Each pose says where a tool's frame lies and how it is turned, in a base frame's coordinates. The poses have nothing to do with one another.
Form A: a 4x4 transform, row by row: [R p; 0 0 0 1], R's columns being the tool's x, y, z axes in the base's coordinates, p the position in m. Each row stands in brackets.
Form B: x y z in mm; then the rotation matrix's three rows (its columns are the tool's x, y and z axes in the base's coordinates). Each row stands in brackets. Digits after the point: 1 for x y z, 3 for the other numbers.
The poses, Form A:
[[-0.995, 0.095, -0.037, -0.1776], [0.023, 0.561, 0.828, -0.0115], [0.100, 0.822, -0.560, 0.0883], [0, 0, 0, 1]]
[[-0.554, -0.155, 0.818, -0.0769], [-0.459, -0.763, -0.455, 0.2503], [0.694, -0.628, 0.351, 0.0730], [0, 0, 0, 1]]
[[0.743, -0.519, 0.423, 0.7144], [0.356, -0.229, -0.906, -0.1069], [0.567, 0.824, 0.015, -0.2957], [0, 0, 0, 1]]
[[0.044, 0.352, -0.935, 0.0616], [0.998, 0.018, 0.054, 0.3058], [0.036, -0.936, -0.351, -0.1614], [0, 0, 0, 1]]
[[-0.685, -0.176, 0.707, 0.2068], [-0.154, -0.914, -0.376, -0.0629], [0.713, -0.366, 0.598, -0.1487], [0, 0, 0, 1]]
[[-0.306, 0.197, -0.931, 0.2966], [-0.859, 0.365, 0.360, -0.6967], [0.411, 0.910, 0.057, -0.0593], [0, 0, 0, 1]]
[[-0.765, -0.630, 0.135, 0.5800], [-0.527, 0.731, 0.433, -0.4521], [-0.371, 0.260, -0.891, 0.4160], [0, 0, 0, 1]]
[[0.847, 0.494, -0.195, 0.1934], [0.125, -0.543, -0.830, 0.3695], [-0.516, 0.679, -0.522, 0.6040], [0, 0, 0, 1]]
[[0.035, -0.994, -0.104, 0.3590], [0.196, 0.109, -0.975, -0.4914], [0.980, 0.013, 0.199, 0.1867], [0, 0, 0, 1]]
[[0.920, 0.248, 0.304, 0.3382], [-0.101, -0.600, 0.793, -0.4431], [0.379, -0.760, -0.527, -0.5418], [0, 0, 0, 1]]
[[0.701, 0.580, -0.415, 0.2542], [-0.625, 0.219, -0.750, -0.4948], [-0.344, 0.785, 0.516, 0.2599], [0, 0, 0, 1]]
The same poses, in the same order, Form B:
[-177.6, -11.5, 88.3], [[-0.995, 0.095, -0.037], [0.023, 0.561, 0.828], [0.100, 0.822, -0.560]]
[-76.9, 250.3, 73.0], [[-0.554, -0.155, 0.818], [-0.459, -0.763, -0.455], [0.694, -0.628, 0.351]]
[714.4, -106.9, -295.7], [[0.743, -0.519, 0.423], [0.356, -0.229, -0.906], [0.567, 0.824, 0.015]]
[61.6, 305.8, -161.4], [[0.044, 0.352, -0.935], [0.998, 0.018, 0.054], [0.036, -0.936, -0.351]]
[206.8, -62.9, -148.7], [[-0.685, -0.176, 0.707], [-0.154, -0.914, -0.376], [0.713, -0.366, 0.598]]
[296.6, -696.7, -59.3], [[-0.306, 0.197, -0.931], [-0.859, 0.365, 0.360], [0.411, 0.910, 0.057]]
[580.0, -452.1, 416.0], [[-0.765, -0.630, 0.135], [-0.527, 0.731, 0.433], [-0.371, 0.260, -0.891]]
[193.4, 369.5, 604.0], [[0.847, 0.494, -0.195], [0.125, -0.543, -0.830], [-0.516, 0.679, -0.522]]
[359.0, -491.4, 186.7], [[0.035, -0.994, -0.104], [0.196, 0.109, -0.975], [0.980, 0.013, 0.199]]
[338.2, -443.1, -541.8], [[0.920, 0.248, 0.304], [-0.101, -0.600, 0.793], [0.379, -0.760, -0.527]]
[254.2, -494.8, 259.9], [[0.701, 0.580, -0.415], [-0.625, 0.219, -0.750], [-0.344, 0.785, 0.516]]

